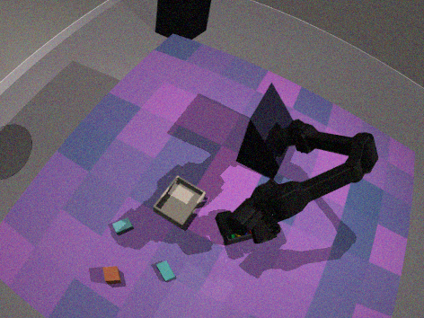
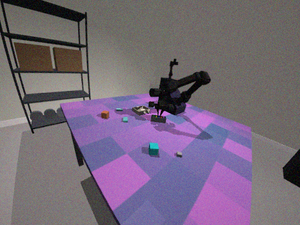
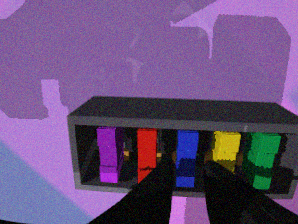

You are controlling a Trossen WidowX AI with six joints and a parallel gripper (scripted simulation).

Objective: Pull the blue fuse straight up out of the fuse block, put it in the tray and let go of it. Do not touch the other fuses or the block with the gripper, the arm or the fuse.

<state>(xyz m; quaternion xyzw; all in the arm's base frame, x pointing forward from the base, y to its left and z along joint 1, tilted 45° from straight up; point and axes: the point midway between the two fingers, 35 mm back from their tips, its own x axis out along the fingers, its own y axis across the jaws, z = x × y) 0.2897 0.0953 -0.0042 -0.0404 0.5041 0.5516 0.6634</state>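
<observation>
Now: the blue fuse 20 mm below my gripper tip. Also, from my gripper tip: yellow fuse 10 mm ahead, 10 mm to the right, 20 mm below; green fuse 30 mm ahead, 20 mm to the right, 20 mm below; red fuse 10 mm behind, 10 mm to the left, 20 mm below.
</observation>
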